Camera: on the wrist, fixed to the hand. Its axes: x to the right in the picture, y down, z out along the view.
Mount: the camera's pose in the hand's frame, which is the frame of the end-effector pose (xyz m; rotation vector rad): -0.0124 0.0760 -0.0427 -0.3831 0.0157 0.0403
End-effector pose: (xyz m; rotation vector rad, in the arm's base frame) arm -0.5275 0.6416 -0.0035 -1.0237 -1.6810 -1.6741
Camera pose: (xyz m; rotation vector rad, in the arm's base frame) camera -0.4639 0.5927 0.0327 -1.2032 -1.3463 -2.0184
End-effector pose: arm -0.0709 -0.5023 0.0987 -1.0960 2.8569 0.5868
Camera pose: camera -0.1063 -0.4577 0.1658 0.9982 -2.6289 -1.0769
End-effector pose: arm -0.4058 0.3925 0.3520 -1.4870 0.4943 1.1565
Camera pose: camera -0.4568 0.3286 0.3194 -1.8206 0.3247 1.3241
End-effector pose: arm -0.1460 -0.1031 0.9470 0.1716 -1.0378 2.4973
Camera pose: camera -0.1656 -0.1252 0.8640 0.0151 -1.4986 2.2756
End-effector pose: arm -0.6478 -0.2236 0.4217 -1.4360 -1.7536 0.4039
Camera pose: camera -0.5653 -0.2226 0.3910 -1.7357 -1.8603 0.0760
